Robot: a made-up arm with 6 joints.
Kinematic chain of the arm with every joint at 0, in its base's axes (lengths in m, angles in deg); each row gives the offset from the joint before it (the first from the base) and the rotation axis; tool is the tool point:
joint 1: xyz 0 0 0.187 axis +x
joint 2: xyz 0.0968 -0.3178 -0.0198 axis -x
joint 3: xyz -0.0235 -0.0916 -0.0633 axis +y
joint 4: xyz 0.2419 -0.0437 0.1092 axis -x
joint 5: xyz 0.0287 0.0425 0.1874 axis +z
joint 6: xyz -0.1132 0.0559 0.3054 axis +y
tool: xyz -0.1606 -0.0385 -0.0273
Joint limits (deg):
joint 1: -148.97..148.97
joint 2: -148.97..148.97
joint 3: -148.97..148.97
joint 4: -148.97..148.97
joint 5: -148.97..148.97
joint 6: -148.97..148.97
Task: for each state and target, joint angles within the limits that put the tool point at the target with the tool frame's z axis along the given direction. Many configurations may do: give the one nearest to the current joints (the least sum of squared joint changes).
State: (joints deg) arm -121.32 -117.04 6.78 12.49 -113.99 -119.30
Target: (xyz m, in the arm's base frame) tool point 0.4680 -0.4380 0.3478 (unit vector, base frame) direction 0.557 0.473 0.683
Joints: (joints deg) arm -83.37 -148.97 14.57 -33.19 -130.21 -116.77
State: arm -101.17 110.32 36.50 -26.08 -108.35 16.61
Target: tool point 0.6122 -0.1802 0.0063 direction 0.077 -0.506 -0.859
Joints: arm -141.50 122.28 9.27 -51.51 -126.53 1.93
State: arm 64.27 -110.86 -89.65 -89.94 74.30 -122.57
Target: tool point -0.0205 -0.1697 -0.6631 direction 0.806 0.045 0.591
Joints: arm 56.82 -59.39 -63.65 -79.88 96.64 -130.73
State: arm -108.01 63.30 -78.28 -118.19 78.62 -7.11
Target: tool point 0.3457 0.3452 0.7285 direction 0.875 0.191 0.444
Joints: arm -93.55 29.70 -83.94 -119.34 90.98 -32.22
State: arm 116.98 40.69 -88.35 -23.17 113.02 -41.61
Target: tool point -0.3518 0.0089 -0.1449 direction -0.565 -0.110 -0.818
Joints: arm 140.04 52.00 -83.55 14.33 91.10 -69.54
